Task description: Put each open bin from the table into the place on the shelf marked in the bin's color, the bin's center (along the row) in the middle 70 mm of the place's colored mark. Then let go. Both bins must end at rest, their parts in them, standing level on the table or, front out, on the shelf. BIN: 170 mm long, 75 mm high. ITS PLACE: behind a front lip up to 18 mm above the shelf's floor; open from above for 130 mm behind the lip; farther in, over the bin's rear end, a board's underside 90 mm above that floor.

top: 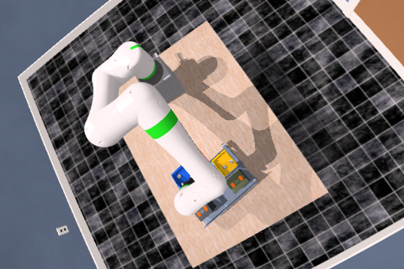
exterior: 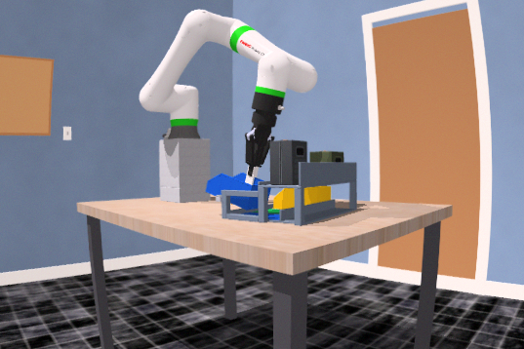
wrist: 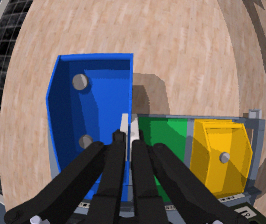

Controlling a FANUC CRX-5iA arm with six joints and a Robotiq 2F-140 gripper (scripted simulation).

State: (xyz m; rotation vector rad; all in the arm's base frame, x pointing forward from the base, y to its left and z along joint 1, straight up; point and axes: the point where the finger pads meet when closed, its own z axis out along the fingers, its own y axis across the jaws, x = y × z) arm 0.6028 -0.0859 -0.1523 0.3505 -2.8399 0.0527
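Right now my hand is 5 cm to the left of the blue bin and 4 cm above it. Round my hand: yellow bin 3 cm ahead, 19 cm to the left, 8 cm below; dark box 18 cm ahead, 1 cm to the right, 4 cm above.
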